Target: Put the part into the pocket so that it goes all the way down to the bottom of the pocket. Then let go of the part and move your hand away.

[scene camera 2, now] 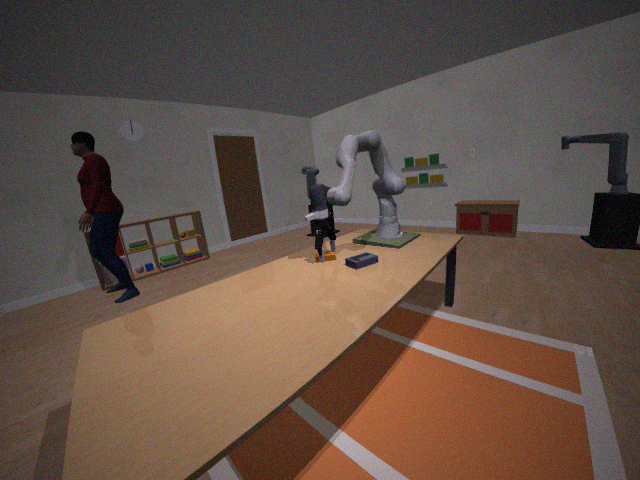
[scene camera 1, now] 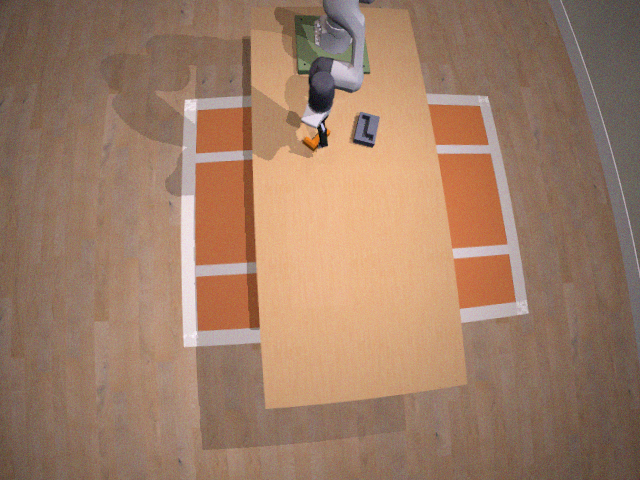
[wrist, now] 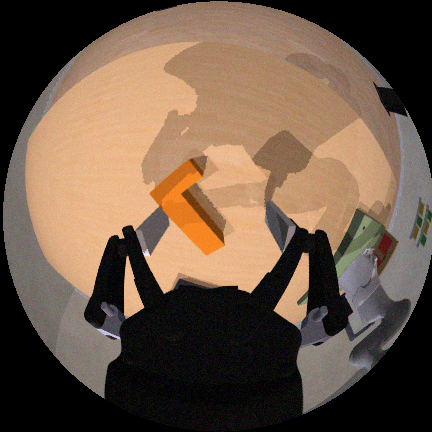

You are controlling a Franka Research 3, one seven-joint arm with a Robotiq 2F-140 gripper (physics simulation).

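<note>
An orange L-shaped part (scene camera 1: 311, 142) (scene camera 2: 331, 256) (wrist: 192, 220) lies on the table. My gripper (scene camera 1: 323, 144) (scene camera 2: 327, 253) (wrist: 215, 212) is open and empty, pointing down low at the part. In the wrist view the part lies across the space toward the left finger, its corner beside that fingertip; the right finger is well apart from it. A grey-blue block (scene camera 1: 374, 129) (scene camera 2: 361, 260) with an L-shaped pocket stands to the right of the part in the first scene view. The pocket is empty. In the wrist view most of the block is hidden behind the gripper body, with a dark edge (wrist: 192, 283) showing.
The robot arm (scene camera 1: 343, 72) (scene camera 2: 346, 175) stands on a green base plate (scene camera 1: 305, 63) (scene camera 2: 409, 238) (wrist: 361, 230) at the far end of the long wooden table (scene camera 1: 356, 258) (scene camera 2: 222, 351). A person (scene camera 2: 98, 191) stands on the floor beyond the table's left side in the second scene view.
</note>
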